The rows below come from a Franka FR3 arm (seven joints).
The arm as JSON. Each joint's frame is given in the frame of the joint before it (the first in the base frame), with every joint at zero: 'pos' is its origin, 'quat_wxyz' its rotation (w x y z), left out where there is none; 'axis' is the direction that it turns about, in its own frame. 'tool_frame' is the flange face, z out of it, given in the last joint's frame.
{
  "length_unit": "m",
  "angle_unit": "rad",
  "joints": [
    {
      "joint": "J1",
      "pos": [
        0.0,
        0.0,
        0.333
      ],
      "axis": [
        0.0,
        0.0,
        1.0
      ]
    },
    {
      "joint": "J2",
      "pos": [
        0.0,
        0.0,
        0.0
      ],
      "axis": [
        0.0,
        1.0,
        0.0
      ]
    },
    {
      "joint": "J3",
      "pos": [
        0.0,
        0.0,
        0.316
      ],
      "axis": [
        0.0,
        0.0,
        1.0
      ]
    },
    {
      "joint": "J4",
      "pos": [
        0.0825,
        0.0,
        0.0
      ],
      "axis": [
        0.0,
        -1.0,
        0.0
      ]
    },
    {
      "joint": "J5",
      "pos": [
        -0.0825,
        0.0,
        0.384
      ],
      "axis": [
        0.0,
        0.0,
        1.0
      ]
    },
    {
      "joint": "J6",
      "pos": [
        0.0,
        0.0,
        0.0
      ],
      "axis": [
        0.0,
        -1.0,
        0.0
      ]
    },
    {
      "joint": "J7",
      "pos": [
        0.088,
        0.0,
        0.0
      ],
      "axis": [
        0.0,
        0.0,
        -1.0
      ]
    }
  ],
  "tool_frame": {
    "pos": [
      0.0,
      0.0,
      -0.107
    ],
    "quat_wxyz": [
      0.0,
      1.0,
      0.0,
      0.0
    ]
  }
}
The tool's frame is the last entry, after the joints.
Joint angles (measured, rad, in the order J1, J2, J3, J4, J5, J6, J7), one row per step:
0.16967 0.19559 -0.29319 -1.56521 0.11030 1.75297 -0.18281
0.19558 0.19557 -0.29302 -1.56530 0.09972 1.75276 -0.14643
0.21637 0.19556 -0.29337 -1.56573 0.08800 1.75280 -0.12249
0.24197 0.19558 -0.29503 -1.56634 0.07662 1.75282 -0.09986
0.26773 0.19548 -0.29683 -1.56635 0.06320 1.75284 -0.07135
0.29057 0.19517 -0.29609 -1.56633 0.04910 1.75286 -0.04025
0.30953 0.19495 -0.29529 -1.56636 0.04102 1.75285 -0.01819
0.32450 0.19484 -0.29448 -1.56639 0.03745 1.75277 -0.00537
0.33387 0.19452 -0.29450 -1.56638 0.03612 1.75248 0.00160
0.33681 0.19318 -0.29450 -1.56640 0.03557 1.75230 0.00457
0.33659 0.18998 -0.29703 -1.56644 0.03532 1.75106 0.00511
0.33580 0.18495 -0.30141 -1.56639 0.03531 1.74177 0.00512
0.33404 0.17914 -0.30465 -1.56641 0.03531 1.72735 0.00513
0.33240 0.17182 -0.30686 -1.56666 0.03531 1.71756 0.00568
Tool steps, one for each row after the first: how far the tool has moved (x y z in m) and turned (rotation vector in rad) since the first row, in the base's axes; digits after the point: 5 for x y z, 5 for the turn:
0.00101 0.01521 -0.00010 -0.01004 0.00318 -0.00835
0.00151 0.02685 -0.00032 -0.02147 0.00543 -0.00974
0.00181 0.04076 -0.00060 -0.03291 0.00721 -0.00637
0.00183 0.05452 -0.00050 -0.04639 0.00796 -0.00849
0.00154 0.06784 -0.00033 -0.06002 0.00798 -0.01352
0.00109 0.07932 -0.00023 -0.06775 0.00757 -0.01442
0.00057 0.08873 -0.00020 -0.07108 0.00719 -0.01085
0.00012 0.09438 -0.00003 -0.07230 0.00689 -0.00825
-0.00028 0.09606 0.00075 -0.07240 0.00574 -0.00822
-0.00094 0.09424 0.00261 -0.07208 0.00394 -0.01152
-0.00274 0.09086 0.00495 -0.07154 0.00835 -0.01665
-0.00528 0.08747 0.00722 -0.07068 0.01729 -0.02156
-0.00770 0.08466 0.01064 -0.06891 0.02045 -0.02599

